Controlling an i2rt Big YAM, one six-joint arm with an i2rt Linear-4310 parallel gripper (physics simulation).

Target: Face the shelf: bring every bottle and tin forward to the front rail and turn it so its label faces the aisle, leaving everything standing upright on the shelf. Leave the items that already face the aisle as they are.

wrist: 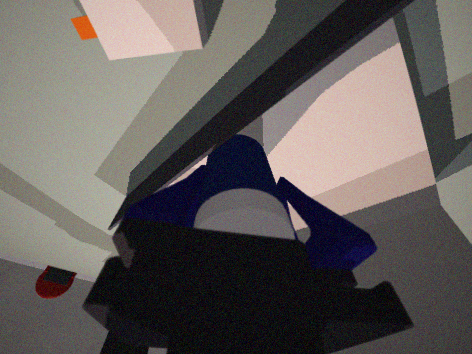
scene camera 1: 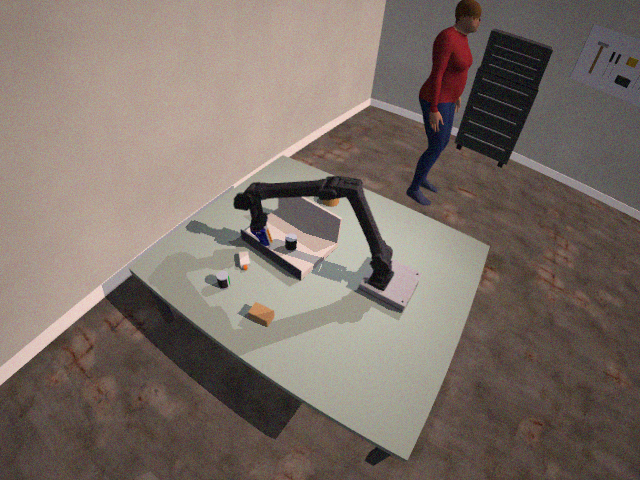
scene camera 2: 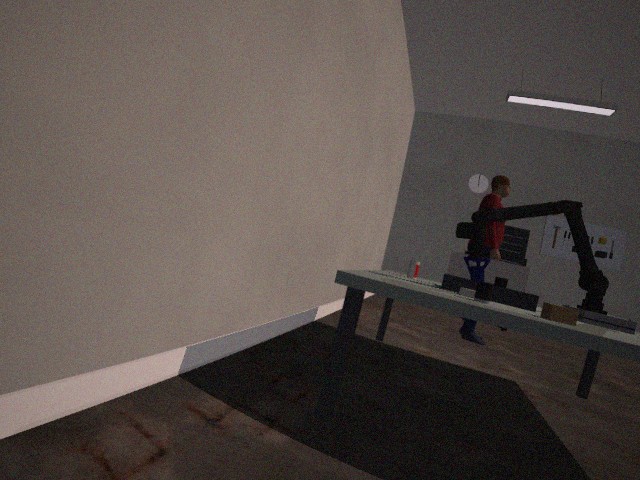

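Note:
My gripper has blue fingers. It is shut on a dark blue bottle with a grey round top; an orange patch shows beside the fingers in scene camera 1. The bottle is at the far left end of the shelf, close behind the dark front rail. Whether its base touches the shelf floor is hidden. A black tin with a pale lid stands upright on the shelf, right of the gripper. I cannot tell which way its label faces.
In front of the shelf are a white box with an orange end, a dark tin with a green edge, and an orange-brown block. An orange object lies behind the back panel. A red bottle stands farther back.

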